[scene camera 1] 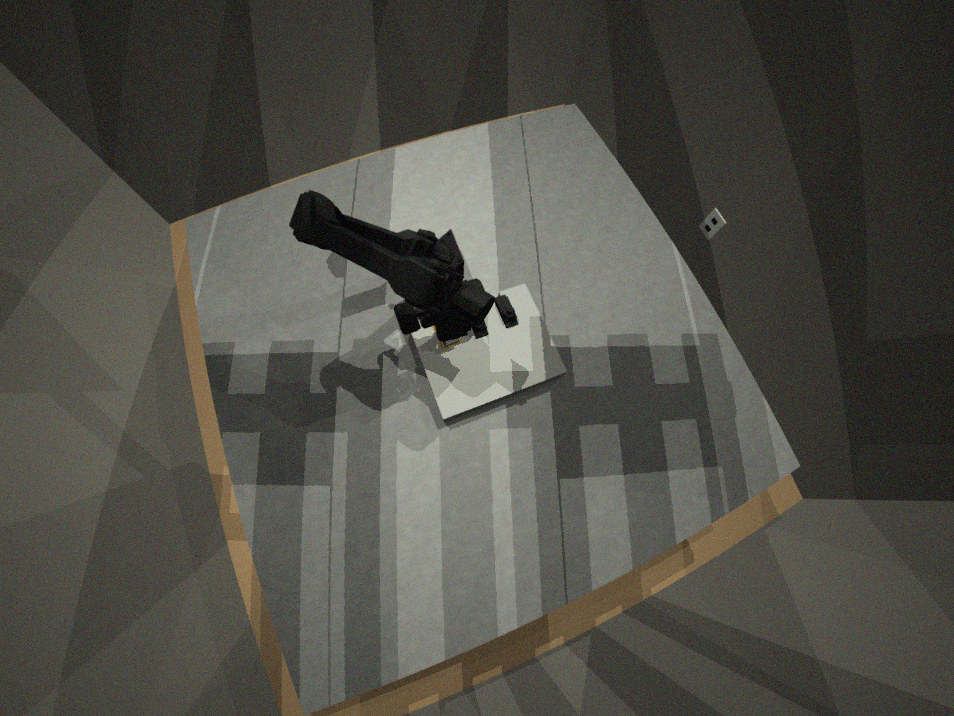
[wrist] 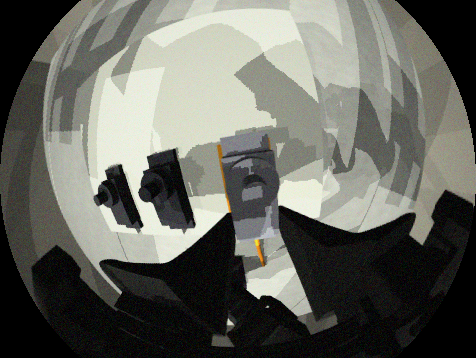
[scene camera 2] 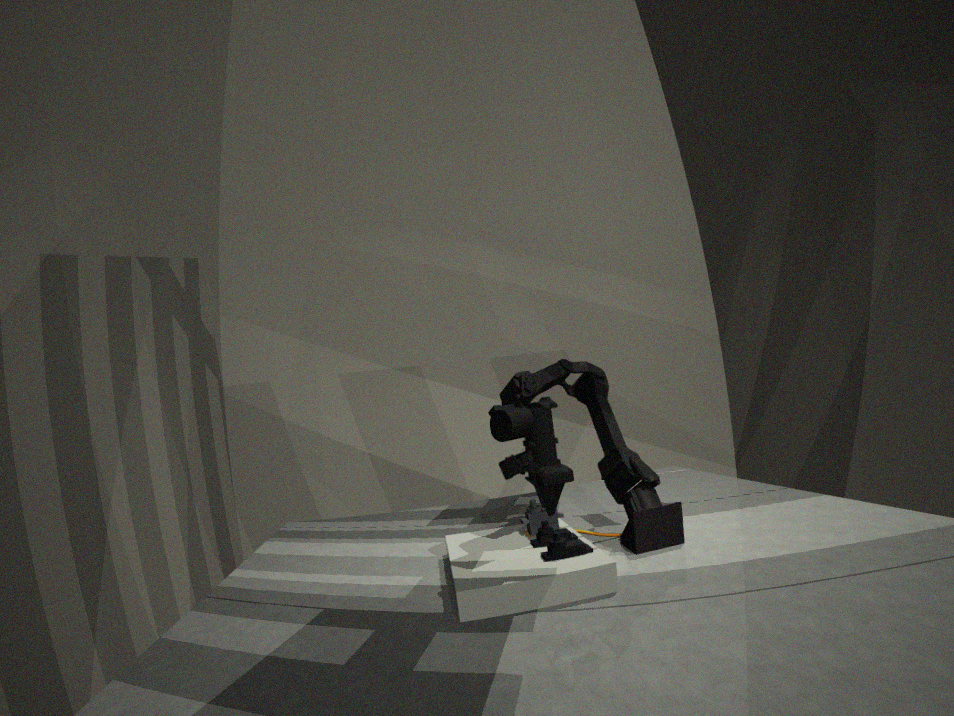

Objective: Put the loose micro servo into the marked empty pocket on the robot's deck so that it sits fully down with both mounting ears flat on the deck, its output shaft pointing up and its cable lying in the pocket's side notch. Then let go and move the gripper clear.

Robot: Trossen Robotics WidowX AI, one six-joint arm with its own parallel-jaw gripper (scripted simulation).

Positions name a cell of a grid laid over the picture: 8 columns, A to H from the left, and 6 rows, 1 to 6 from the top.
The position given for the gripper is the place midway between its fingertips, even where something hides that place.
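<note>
You can see the gripper (scene camera 2: E5), and it's the same gripper (scene camera 1: D3) and gripper (wrist: E4) elsewhere. There's a micro servo (scene camera 2: E5) too, and the wrist view has the micro servo (wrist: E4) as well. Then there's a white deck (scene camera 1: D4), which is also the white deck (wrist: D2) and the white deck (scene camera 2: E5).
</note>
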